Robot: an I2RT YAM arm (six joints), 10 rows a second.
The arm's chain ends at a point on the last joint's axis. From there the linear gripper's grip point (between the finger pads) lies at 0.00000 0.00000 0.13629 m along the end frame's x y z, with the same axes.
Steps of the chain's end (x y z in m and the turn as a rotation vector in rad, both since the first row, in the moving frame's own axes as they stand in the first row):
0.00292 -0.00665 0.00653 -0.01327 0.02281 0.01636
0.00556 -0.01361 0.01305 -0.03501 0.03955 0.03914
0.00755 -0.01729 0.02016 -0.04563 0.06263 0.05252
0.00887 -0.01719 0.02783 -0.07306 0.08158 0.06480
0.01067 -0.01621 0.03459 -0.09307 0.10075 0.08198
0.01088 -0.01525 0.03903 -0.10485 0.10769 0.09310
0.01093 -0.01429 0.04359 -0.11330 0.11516 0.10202
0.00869 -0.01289 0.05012 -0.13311 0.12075 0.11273
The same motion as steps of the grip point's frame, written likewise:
0.00601 -0.00482 0.00648 -0.01327 0.02281 0.01636
0.01085 -0.00874 0.01286 -0.03501 0.03955 0.03914
0.01591 -0.01086 0.01975 -0.04563 0.06263 0.05252
0.01964 -0.00690 0.02701 -0.07306 0.08158 0.06480
0.02382 -0.00302 0.03331 -0.09307 0.10075 0.08198
0.02482 -0.00035 0.03749 -0.10485 0.10769 0.09310
0.02574 0.00186 0.04182 -0.11330 0.11516 0.10202
0.02401 0.00604 0.04793 -0.13311 0.12075 0.11273

